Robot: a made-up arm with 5 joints. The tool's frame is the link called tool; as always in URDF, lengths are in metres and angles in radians. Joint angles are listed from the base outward. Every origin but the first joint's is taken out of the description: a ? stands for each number. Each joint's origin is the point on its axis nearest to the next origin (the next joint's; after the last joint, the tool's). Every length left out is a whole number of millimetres.
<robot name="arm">
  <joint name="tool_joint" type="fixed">
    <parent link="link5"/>
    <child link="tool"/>
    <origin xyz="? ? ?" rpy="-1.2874 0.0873 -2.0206"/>
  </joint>
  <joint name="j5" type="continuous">
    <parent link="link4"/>
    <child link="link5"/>
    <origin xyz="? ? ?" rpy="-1.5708 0 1.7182"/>
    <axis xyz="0 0 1"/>
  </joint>
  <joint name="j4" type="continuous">
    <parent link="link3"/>
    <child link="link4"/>
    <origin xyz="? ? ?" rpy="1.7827 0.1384 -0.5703"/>
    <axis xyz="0 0 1"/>
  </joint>
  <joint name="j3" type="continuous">
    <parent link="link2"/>
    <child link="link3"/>
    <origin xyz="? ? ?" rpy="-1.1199 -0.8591 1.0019"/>
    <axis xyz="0 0 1"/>
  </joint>
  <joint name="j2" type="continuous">
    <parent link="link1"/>
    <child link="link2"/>
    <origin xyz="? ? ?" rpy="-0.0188 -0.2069 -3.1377"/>
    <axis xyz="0 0 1"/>
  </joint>
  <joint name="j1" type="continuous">
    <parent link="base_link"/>
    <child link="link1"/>
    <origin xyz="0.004 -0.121 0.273" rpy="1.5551 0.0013 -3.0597"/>
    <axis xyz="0 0 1"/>
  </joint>
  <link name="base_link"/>
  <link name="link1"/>
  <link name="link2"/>
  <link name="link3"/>
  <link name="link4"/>
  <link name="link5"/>
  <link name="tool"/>
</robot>
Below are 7 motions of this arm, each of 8 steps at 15 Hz.
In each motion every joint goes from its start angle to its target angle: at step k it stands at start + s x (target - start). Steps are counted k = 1, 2, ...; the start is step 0. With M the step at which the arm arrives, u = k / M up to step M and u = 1 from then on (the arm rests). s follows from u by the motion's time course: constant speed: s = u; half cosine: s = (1 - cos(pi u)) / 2; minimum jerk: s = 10 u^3 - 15 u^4 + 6 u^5.
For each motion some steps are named. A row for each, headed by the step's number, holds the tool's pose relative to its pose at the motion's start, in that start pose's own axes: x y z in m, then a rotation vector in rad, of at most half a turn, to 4 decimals.
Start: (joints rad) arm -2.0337 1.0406 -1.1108 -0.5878 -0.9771
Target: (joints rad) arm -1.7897 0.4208 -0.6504 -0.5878 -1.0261
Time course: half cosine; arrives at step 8
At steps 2, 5, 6, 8:
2: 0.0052 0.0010 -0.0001 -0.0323 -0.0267 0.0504
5: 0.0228 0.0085 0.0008 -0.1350 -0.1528 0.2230
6: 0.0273 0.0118 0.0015 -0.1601 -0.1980 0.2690
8: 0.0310 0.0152 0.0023 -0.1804 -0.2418 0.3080

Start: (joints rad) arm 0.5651 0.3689 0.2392 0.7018 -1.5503
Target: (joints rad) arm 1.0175 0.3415 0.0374 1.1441 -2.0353
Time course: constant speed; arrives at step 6
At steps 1, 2, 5, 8:
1: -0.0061 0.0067 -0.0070 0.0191 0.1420 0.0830
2: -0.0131 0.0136 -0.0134 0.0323 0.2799 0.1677
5: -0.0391 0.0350 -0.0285 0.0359 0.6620 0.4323
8: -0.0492 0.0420 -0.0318 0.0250 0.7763 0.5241

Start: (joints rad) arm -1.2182 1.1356 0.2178 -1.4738 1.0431
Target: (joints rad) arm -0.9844 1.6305 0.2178 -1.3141 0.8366
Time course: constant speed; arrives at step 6
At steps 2, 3, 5, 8:
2: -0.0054 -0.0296 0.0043 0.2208 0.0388 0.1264
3: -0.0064 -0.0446 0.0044 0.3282 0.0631 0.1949
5: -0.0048 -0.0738 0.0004 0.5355 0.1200 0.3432
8: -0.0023 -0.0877 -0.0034 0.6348 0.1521 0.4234

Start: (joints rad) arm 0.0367 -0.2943 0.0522 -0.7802 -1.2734
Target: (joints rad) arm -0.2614 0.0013 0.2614 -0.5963 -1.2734
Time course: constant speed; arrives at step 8
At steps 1, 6, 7, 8:
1: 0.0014 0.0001 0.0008 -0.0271 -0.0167 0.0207
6: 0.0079 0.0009 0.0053 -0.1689 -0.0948 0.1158
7: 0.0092 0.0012 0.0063 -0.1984 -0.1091 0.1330
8: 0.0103 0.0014 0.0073 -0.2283 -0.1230 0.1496

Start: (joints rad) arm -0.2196 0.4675 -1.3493 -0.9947 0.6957
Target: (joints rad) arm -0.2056 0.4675 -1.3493 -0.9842 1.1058
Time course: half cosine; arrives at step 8
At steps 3, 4, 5, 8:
3: -0.0022 0.0000 0.0013 -0.0114 -0.1196 0.0360
4: -0.0036 0.0000 0.0019 -0.0184 -0.1937 0.0584
5: -0.0050 0.0000 0.0025 -0.0253 -0.2678 0.0808
8: -0.0073 -0.0002 0.0031 -0.0364 -0.3873 0.1170

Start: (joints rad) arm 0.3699 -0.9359 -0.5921 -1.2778 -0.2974
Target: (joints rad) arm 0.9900 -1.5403 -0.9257 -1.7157 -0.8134
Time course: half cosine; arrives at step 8
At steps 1, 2, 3, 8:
1: -0.0003 0.0003 0.0004 -0.0057 0.0286 -0.0254
2: -0.0011 0.0010 0.0016 -0.0209 0.1099 -0.0979
3: -0.0024 0.0022 0.0032 -0.0409 0.2303 -0.2073
8: -0.0084 0.0081 0.0078 -0.0868 0.7216 -0.6821

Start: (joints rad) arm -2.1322 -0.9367 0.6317 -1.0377 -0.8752
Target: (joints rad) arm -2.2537 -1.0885 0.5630 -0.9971 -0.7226
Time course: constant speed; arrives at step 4
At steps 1, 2, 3, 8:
1: 0.0003 0.0061 -0.0018 0.0573 -0.0454 -0.0246
2: 0.0009 0.0123 -0.0032 0.1139 -0.0920 -0.0502
3: 0.0018 0.0185 -0.0044 0.1699 -0.1400 -0.0771
8: 0.0029 0.0248 -0.0051 0.2252 -0.1892 -0.1052

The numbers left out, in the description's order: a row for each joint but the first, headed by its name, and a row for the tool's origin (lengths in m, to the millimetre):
tool: 0.012 -0.014 0
j5: 0.019 -0.004 0
j4: -0.004 0.062 0
j3: -0.01 0.076 0
j2: 0.011 -0.032 0

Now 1 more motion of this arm.
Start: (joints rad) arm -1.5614 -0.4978 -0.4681 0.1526 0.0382
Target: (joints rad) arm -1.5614 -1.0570 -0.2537 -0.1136 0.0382
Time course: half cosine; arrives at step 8
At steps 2, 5, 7, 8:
2: 0.0033 -0.0036 -0.0086 -0.0260 -0.0603 0.0358
5: 0.0218 -0.0140 -0.0382 -0.1284 -0.3082 0.1404
7: 0.0342 -0.0171 -0.0510 -0.1804 -0.4438 0.1739
8: 0.0361 -0.0175 -0.0526 -0.1877 -0.4635 0.1775

